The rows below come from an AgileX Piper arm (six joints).
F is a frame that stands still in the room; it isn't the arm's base.
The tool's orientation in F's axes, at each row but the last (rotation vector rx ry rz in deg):
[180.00 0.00 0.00]
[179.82 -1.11 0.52]
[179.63 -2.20 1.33]
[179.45 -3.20 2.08]
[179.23 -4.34 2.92]
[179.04 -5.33 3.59]
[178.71 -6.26 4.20]
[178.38 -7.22 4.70]
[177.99 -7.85 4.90]
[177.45 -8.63 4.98]
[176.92 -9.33 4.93]
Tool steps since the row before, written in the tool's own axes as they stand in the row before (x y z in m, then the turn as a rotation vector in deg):
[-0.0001 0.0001 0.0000 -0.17 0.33 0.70]
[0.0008 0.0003 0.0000 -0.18 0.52 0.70]
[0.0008 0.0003 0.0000 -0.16 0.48 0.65]
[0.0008 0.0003 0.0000 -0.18 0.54 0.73]
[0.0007 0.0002 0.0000 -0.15 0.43 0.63]
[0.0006 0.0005 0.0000 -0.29 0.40 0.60]
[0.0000 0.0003 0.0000 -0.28 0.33 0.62]
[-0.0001 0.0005 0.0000 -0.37 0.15 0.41]
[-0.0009 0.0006 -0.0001 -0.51 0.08 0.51]
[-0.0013 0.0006 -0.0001 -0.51 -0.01 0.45]
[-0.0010 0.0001 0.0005 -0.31 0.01 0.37]
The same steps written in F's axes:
[-0.0001 -0.0001 0.0000 -0.17 -0.33 -0.70]
[0.0008 -0.0003 0.0000 -0.18 -0.52 -0.70]
[0.0008 -0.0003 0.0000 -0.16 -0.48 -0.65]
[0.0008 -0.0003 0.0000 -0.18 -0.54 -0.73]
[0.0007 -0.0002 0.0000 -0.15 -0.43 -0.63]
[0.0006 -0.0005 0.0000 -0.29 -0.39 -0.61]
[0.0000 -0.0003 0.0000 -0.27 -0.32 -0.63]
[-0.0001 -0.0005 0.0000 -0.36 -0.13 -0.43]
[-0.0010 -0.0005 0.0001 -0.49 -0.05 -0.54]
[-0.0014 -0.0005 0.0000 -0.48 0.04 -0.48]
[-0.0010 0.0000 -0.0006 -0.29 0.00 -0.39]

